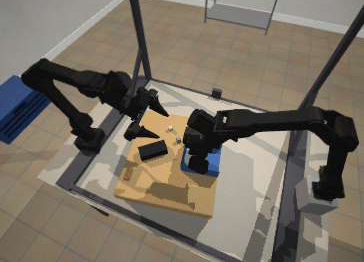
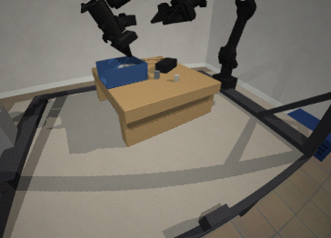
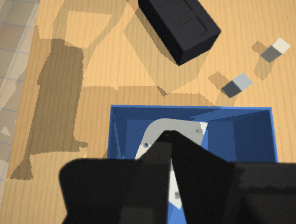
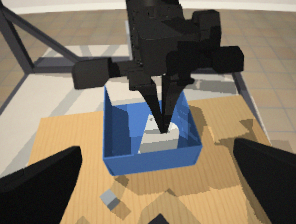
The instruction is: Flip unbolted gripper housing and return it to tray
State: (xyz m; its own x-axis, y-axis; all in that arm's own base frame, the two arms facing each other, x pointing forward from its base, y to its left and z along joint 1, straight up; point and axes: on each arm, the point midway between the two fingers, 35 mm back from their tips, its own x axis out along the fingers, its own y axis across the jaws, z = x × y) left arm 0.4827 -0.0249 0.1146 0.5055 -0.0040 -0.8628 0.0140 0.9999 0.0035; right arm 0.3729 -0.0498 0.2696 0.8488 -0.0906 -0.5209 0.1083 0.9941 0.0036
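The blue tray is 20 mm behind my left hand and 80 mm below it. The rest, counted from my left hand: wooden platform (10 mm behind, 80 mm to the right, 150 mm below).
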